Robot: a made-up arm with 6 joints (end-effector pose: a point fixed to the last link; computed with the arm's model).
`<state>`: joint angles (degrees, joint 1 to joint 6).
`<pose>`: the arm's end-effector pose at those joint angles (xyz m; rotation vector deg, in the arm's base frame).
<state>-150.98 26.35 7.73 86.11 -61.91 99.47</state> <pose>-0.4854 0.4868 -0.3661 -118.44 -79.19 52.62</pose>
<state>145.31 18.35 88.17 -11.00 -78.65 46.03</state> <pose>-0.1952 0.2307 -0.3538 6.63 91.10 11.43</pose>
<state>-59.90 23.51 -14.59 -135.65 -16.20 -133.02</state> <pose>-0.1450 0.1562 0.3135 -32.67 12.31 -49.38</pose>
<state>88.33 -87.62 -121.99 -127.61 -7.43 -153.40</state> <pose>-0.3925 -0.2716 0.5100 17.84 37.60 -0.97</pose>
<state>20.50 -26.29 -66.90 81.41 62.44 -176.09</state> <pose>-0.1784 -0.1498 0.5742 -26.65 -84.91 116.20</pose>
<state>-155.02 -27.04 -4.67 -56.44 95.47 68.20</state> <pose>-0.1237 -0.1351 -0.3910 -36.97 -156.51 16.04</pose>
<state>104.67 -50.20 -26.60 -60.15 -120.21 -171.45</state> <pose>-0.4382 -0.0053 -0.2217 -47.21 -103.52 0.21</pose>
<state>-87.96 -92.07 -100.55 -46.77 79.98 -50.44</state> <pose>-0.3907 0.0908 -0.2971 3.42 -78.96 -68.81</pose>
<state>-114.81 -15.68 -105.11 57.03 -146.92 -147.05</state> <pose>0.1710 0.2700 -0.1055 104.00 -109.30 -96.69</pose>
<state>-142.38 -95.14 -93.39 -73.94 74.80 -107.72</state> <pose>-0.5489 0.3315 -0.1049 -29.78 -52.47 -75.86</pose>
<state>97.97 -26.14 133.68 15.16 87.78 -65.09</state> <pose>-0.3284 -0.1358 -0.1424 92.79 -102.14 10.16</pose>
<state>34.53 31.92 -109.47 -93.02 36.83 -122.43</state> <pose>-0.6891 -0.0787 -0.0487 -128.15 -100.95 2.10</pose>
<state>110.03 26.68 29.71 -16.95 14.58 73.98</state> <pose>-0.6005 0.2318 -0.2088 110.23 55.85 -10.89</pose>
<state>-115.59 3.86 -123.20 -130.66 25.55 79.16</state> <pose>-0.2523 -0.0549 -0.5736 72.13 122.83 23.76</pose>
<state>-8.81 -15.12 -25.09 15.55 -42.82 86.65</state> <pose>-0.2176 -0.5376 0.1781 35.83 -135.81 52.43</pose>
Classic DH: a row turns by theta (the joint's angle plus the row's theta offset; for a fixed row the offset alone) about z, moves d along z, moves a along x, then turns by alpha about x. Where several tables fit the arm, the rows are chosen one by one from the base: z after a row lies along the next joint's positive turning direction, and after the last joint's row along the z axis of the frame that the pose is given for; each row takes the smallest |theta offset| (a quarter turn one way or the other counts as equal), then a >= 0, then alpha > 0; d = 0 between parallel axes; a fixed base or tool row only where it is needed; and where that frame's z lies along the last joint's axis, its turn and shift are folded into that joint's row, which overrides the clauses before.
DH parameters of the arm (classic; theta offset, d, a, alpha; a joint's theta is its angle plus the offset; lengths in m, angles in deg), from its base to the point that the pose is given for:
base (fixed): -40.4 0.0647 -0.1924 129.22
joint 1: -55.65 -0.0665 -0.0554 123.02
joint 2: 60.35 -0.3486 -0.0155 87.22
joint 3: -89.22 0.0202 -0.0726 100.18
joint 4: 72.82 0.2637 -0.1493 120.5
joint 5: -21.23 0.3893 0.0277 147.71
joint 6: 85.27 -0.0153 0.0153 102.79
tool (fixed): 12.98 0.1197 0 0

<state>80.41 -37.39 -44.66 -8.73 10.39 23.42</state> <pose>-0.7290 0.0819 0.0940 18.97 -11.13 -88.30</pose>
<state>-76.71 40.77 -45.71 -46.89 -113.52 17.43</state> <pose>0.0458 -0.3966 0.0849 57.07 -76.25 7.40</pose>
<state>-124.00 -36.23 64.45 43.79 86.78 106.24</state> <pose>-0.2644 0.3657 -0.3705 -29.84 -49.04 -87.51</pose>
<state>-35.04 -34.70 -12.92 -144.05 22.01 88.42</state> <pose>-0.1730 0.2768 0.0632 -153.56 -41.48 -6.58</pose>
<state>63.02 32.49 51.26 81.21 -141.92 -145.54</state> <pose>-0.2918 -0.2920 0.2133 25.28 67.98 88.59</pose>
